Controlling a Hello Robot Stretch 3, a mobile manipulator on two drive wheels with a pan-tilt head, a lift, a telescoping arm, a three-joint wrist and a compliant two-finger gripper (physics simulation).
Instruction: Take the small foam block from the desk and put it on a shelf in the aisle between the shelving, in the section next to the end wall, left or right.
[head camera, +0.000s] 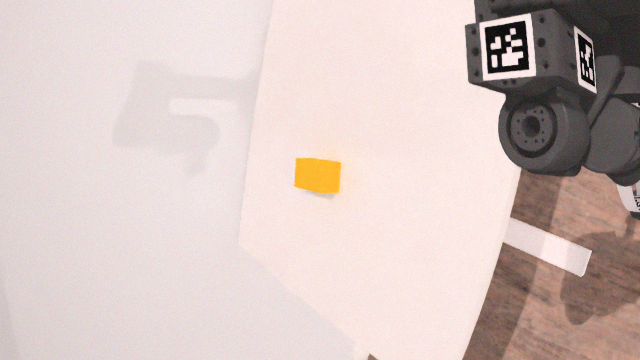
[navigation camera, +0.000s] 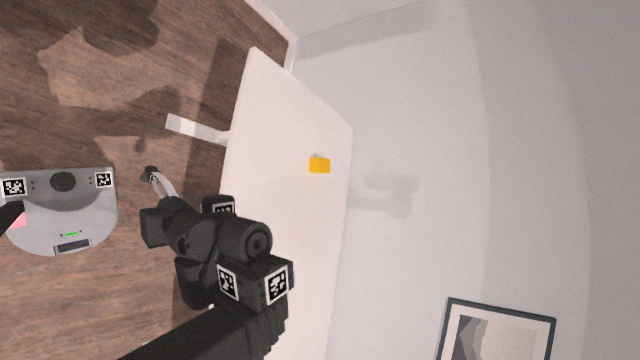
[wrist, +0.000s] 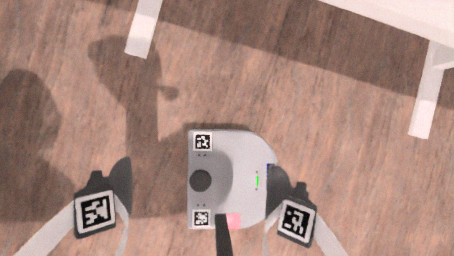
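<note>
A small orange-yellow foam block lies on the white desk, near its wall-side edge. My gripper is open, its two fingers wide apart with no object between them. It points down beside the desk, over the floor, on the side away from the wall and apart from the block. In the head view the wrist joints hang at the desk's outer edge at upper right, and the fingers are mostly out of frame. The block does not show in the wrist view. No shelving shows in these views.
My grey base stands on the wood floor near the gripper. White desk legs stick out past the desk edge. A pale wall runs behind the desk, with a framed picture on it.
</note>
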